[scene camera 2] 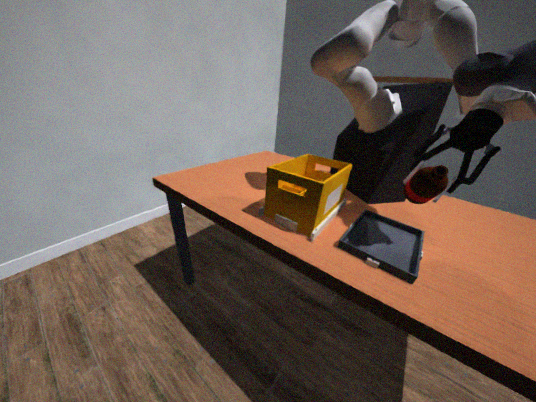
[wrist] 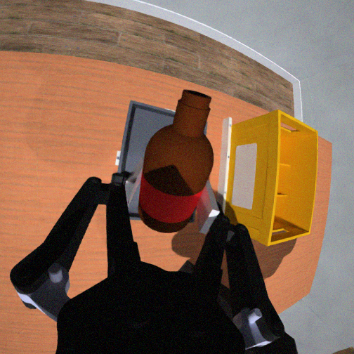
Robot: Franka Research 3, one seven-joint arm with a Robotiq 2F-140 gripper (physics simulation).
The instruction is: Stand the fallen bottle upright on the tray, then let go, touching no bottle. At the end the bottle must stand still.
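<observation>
The brown bottle (scene camera 2: 425,186) (wrist: 178,155) with a red band is held in the air, well above the table. It is tilted, its neck pointing towards scene camera 2 and a little up in that view, and away from the gripper's palm in the wrist view. My gripper (scene camera 2: 431,183) (wrist: 172,178) is shut on the bottle's body around the red band, one finger on each side. The dark grey tray (scene camera 2: 400,245) (wrist: 144,125) lies on the table below. Its inside shows no bottle in scene camera 2, and the held bottle hides part of it in the wrist view.
A yellow crate (scene camera 2: 292,207) (wrist: 266,175) stands on the table beside the tray, with a pale strip (scene camera 2: 327,221) (wrist: 226,160) along its tray side. A large black block (scene camera 2: 377,155) stands behind the table (scene camera 2: 480,260) (wrist: 65,125). Shadows fall across the tray and table.
</observation>
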